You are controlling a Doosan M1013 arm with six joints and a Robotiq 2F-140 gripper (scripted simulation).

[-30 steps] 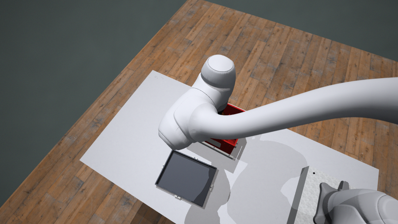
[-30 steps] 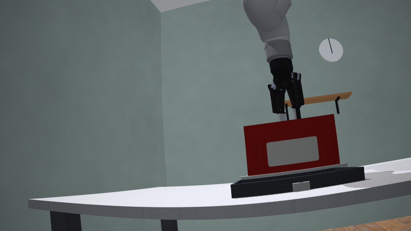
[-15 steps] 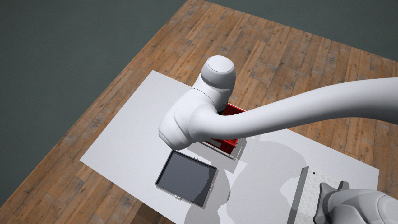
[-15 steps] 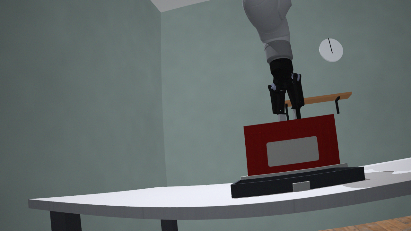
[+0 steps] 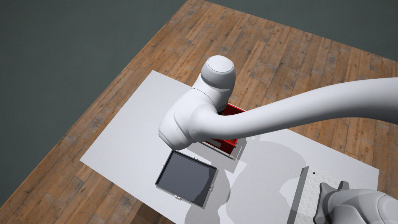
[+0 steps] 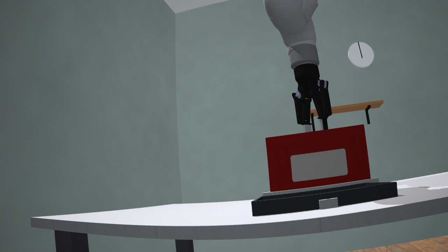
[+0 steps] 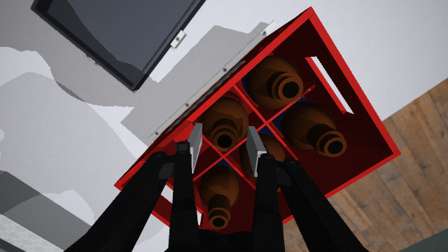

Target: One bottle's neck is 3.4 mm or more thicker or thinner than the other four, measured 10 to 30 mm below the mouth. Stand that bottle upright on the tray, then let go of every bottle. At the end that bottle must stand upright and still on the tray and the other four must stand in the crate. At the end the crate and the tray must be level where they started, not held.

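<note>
My hand is 9 cm above the crate and 4 cm to the left of it. The rest, counted from my hand: dark tray (25 cm to the left, 16 cm below, 2 cm ahead).
</note>
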